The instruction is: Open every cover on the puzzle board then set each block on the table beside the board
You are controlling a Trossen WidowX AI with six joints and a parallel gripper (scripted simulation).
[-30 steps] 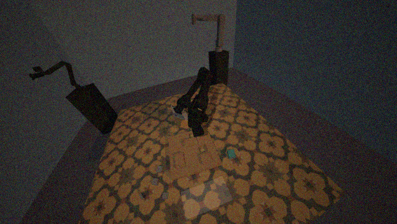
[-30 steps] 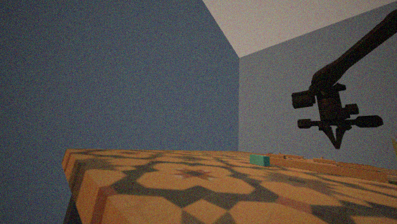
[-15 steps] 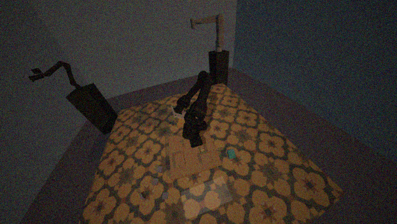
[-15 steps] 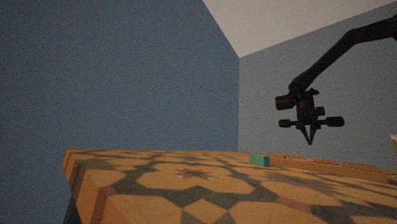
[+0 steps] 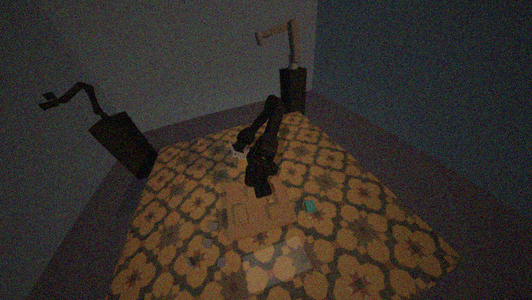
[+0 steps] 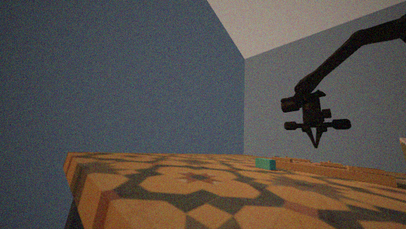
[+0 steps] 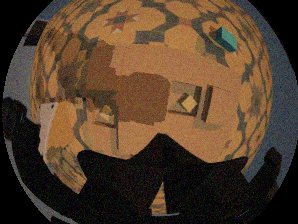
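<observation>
The tan puzzle board lies 60 mm below my gripper tip, 30 mm to the right of it and 10 mm ahead of it. The rest, counted from my gripper tip: teal block: 160 mm to the left, 160 mm ahead, 70 mm below.
</observation>
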